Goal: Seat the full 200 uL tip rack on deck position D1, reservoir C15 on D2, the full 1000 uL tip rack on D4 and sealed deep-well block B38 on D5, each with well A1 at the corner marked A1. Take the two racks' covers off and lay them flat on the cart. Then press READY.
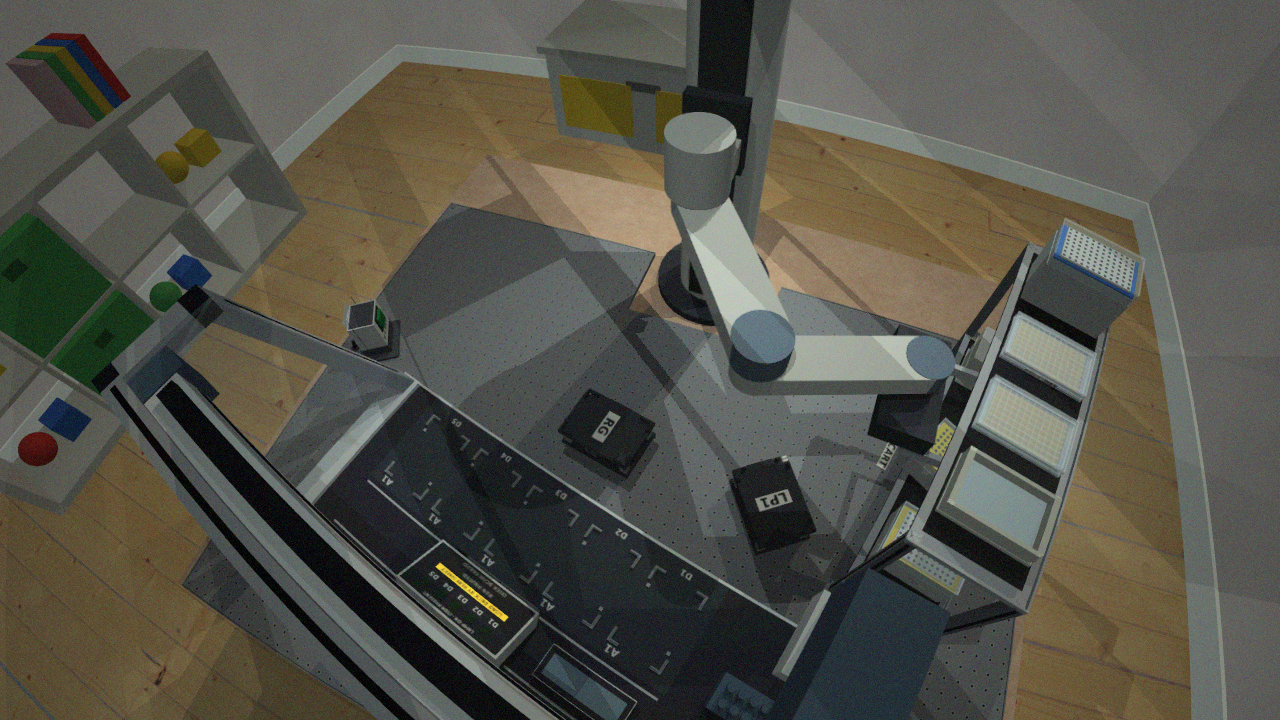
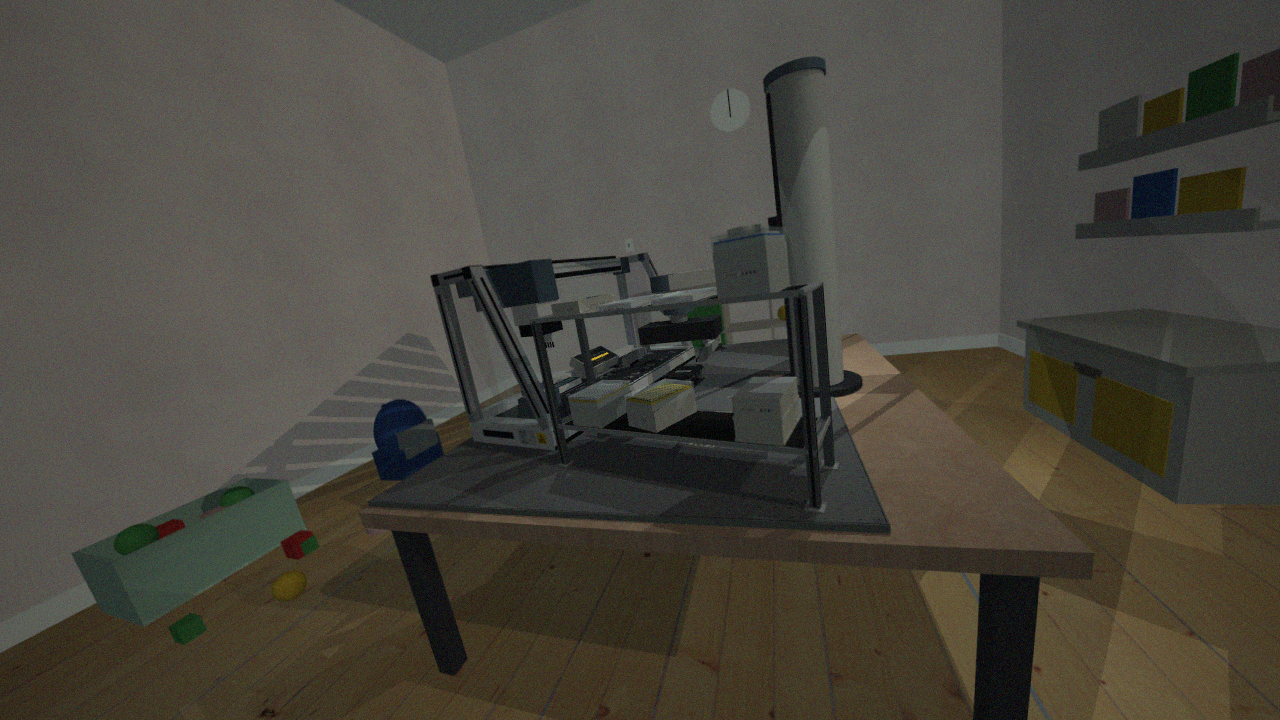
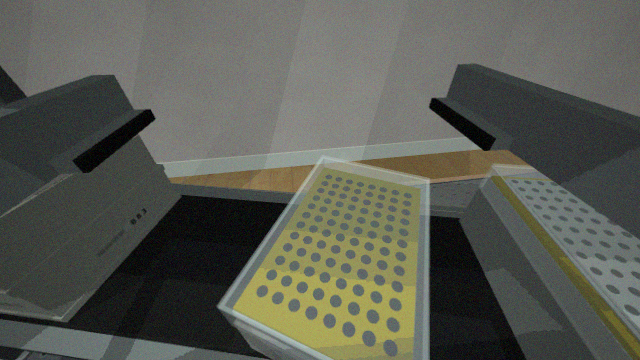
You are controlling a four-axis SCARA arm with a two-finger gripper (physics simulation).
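Note:
My gripper [image 3: 295, 92] is open, its fingers wide apart above the cart's lower shelf, with nothing between them. A yellow-topped tip rack [image 3: 345, 245] [image 1: 942, 438] [image 2: 662, 404] under a clear cover stands on that shelf, below and between the fingers. A second yellow-edged rack [image 3: 575, 235] [image 2: 597, 404] with a pale top stands to its right; a grey box [image 3: 115, 215] [image 2: 765, 411] stands left. On the upper shelf are a blue-edged tip rack [image 1: 1099, 261] [image 2: 750, 266], two pale plates [image 1: 1047, 353] [image 1: 1024, 425] and an open reservoir [image 1: 998, 505]. Most item labels are unreadable.
The cart [image 2: 812, 402] has corner posts and an upper shelf close around the gripper. Black stands LP1 [image 1: 773, 501] and RG [image 1: 605, 427] lie between arm and deck [image 1: 501, 510]. A panel [image 1: 471, 592] with a yellow bar and gantry bars border the deck.

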